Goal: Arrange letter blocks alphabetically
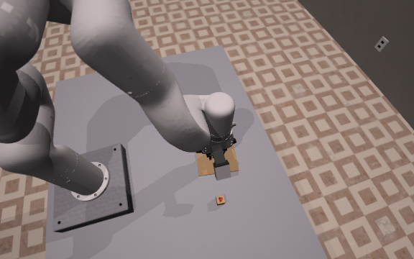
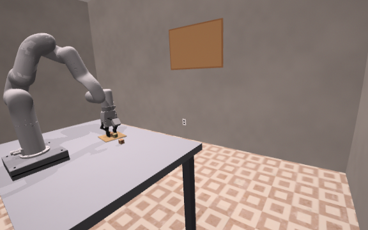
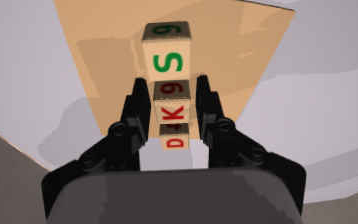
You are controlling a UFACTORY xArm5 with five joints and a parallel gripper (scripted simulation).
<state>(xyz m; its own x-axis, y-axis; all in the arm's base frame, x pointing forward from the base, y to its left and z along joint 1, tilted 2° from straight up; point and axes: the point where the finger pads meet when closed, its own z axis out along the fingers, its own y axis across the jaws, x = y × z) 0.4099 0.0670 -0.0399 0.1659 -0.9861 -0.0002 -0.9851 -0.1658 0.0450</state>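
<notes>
Now: the tan mat 20 mm below my hand. Round my hand: wooden letter block: 10 mm behind, 40 mm to the left, 10 mm below.
</notes>
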